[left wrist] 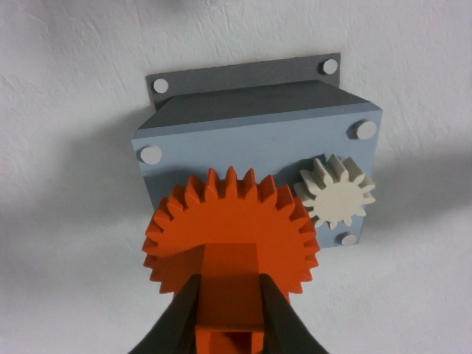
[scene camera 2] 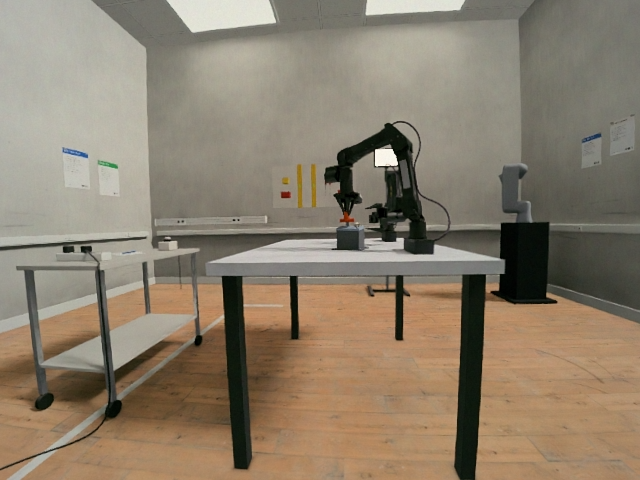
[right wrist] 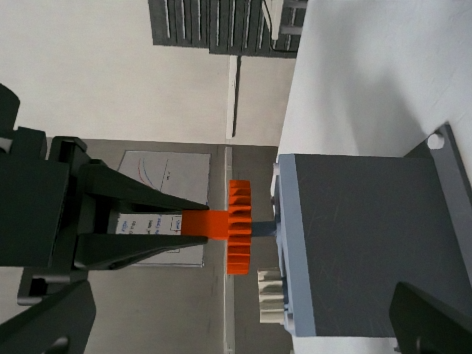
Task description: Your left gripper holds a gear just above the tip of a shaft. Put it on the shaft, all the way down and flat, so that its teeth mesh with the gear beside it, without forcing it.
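Places are measured from the left arm's base along level axes (x ahead, y left, z up), in millimetres.
Where they show: left gripper, fingertip midpoint: (left wrist: 230,288) (scene camera 2: 346,215) (right wrist: 209,224); right gripper, fingertip midpoint: (scene camera 2: 365,218) (right wrist: 242,295); left arm's base at its link origin: (scene camera 2: 417,241); right arm's base at its link origin: (scene camera 2: 388,232).
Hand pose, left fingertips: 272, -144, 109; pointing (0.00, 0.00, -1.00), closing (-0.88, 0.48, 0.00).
Each offset is from my left fingertips to the top centre of the thing, as dx, dy, dz.
My left gripper (scene camera 2: 346,213) (left wrist: 230,288) (right wrist: 209,224) is shut on the hub of an orange gear {+1, +1, +19} (scene camera 2: 346,220) (left wrist: 230,220) (right wrist: 239,227). In the right wrist view, the grey-blue shaft {-3, +0, -28} (right wrist: 263,229) shows between the gear and the housing {-15, +2, -41} (scene camera 2: 350,238) (left wrist: 250,142) (right wrist: 370,245); its tip is hidden by the gear. The orange gear stands off the housing's face, farther out than the small beige gear {-46, +10, -31} (left wrist: 340,197) (right wrist: 271,296). In the left wrist view, its teeth appear beside the beige gear's. My right gripper (right wrist: 242,295) is open, its fingers at the lower edges of its own view.
The housing stands on the white table (scene camera 2: 289,267) (left wrist: 65,280) (right wrist: 340,75), on a flange with round bolt heads. In the scene view, a trolley (scene camera 2: 105,263) stands left of the table and a black pedestal (scene camera 2: 524,258) with a grey arm stands at the right.
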